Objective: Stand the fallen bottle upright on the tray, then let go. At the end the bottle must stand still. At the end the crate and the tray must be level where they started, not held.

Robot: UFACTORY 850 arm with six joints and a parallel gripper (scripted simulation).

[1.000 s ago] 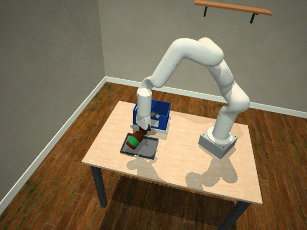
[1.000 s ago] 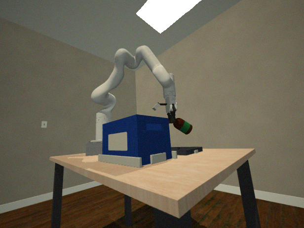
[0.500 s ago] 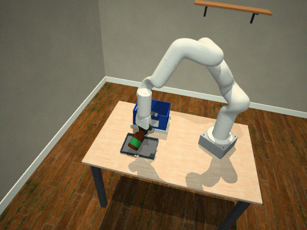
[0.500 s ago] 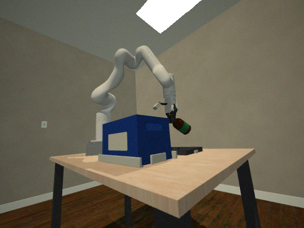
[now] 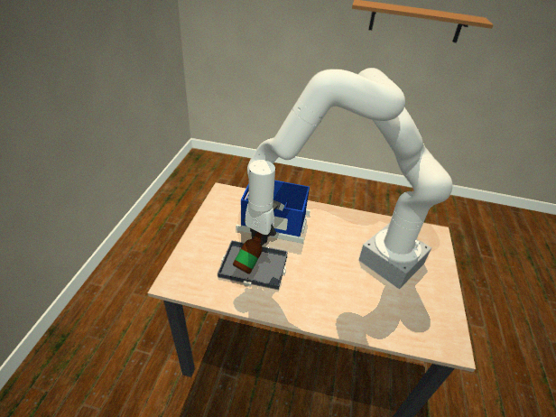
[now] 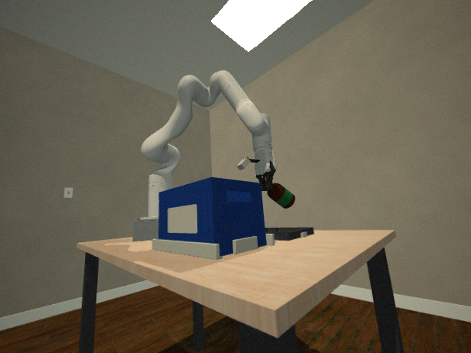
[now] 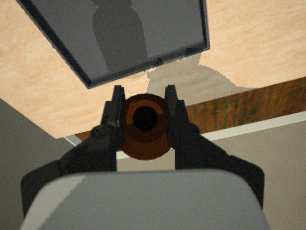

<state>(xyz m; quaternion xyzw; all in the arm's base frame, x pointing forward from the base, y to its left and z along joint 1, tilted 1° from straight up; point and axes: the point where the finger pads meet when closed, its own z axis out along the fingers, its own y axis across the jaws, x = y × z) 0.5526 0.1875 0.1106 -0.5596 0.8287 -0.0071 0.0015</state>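
My gripper is now 2 cm short of the bottle, 5 cm to the right of it and 3 cm above it. Round my hand: dark tray 2 cm ahead, 3 cm to the right, 19 cm below; blue crate 1 cm behind, 32 cm to the right, 12 cm below.
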